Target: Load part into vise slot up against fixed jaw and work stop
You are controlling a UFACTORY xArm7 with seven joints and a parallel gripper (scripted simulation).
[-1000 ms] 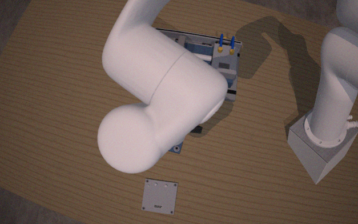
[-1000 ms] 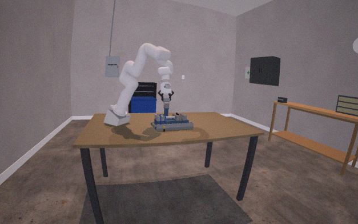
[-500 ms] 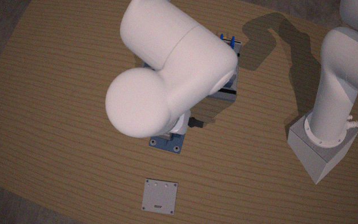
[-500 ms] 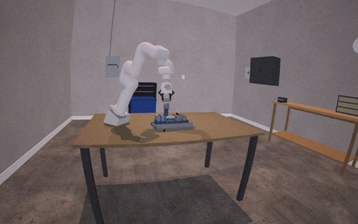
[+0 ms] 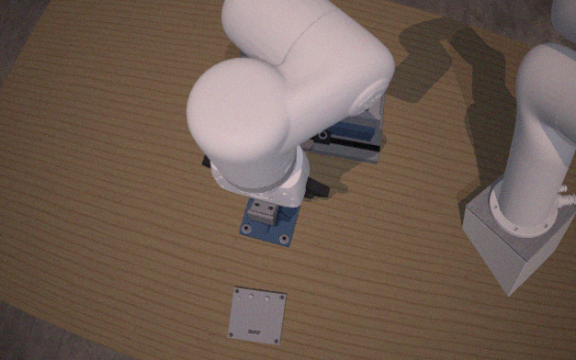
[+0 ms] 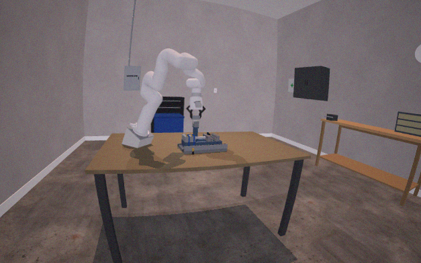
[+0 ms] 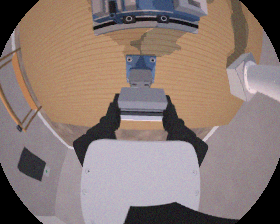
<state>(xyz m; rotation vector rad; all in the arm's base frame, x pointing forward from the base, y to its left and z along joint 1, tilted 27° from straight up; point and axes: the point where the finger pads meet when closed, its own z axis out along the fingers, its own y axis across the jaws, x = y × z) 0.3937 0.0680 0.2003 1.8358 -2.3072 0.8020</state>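
The part is right at my hand. Round my hand: work stop post 160 mm to the right, 140 mm below, 20 mm ahead; then work stop 180 mm to the right, 110 mm below, 20 mm ahead; then moving jaw 220 mm to the right, 120 mm below, 30 mm behind.
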